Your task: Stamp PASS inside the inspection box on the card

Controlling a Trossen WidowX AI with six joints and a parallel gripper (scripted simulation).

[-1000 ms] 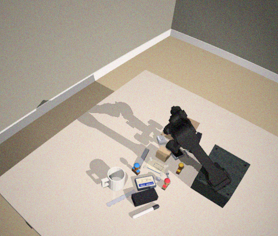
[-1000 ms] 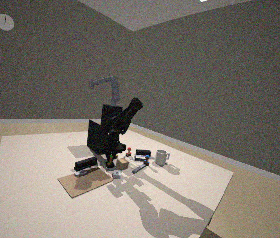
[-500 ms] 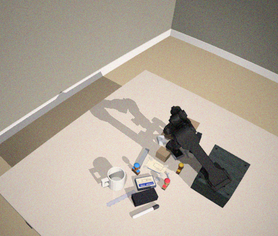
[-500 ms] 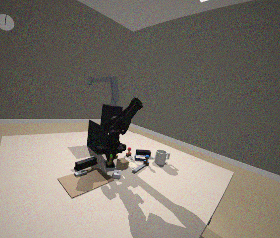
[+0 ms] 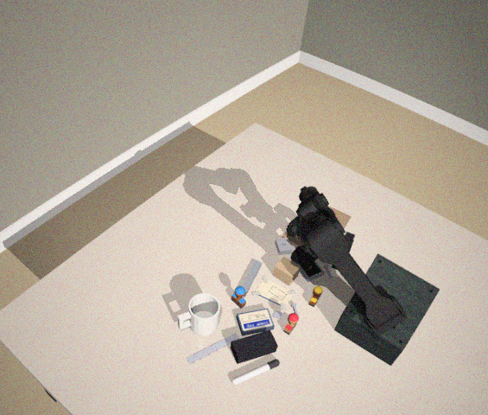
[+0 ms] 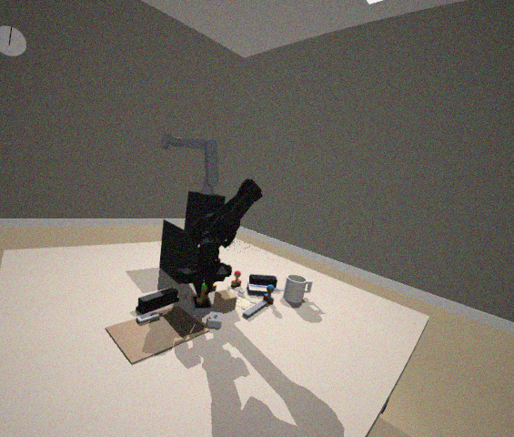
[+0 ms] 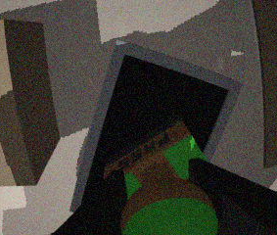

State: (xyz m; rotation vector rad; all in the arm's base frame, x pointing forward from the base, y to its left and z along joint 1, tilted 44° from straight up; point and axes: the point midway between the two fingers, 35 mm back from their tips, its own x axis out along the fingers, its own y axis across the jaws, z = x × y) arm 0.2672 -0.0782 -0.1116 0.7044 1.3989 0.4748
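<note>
The ink pad is 3 cm below my gripper tip. Round my gripper tip: cardboard box (4 cm ahead, 6 cm to the left, 1 cm below); yellow stamp (7 cm behind, 10 cm to the left, 2 cm below); green stamp (right at my gripper tip).
</note>
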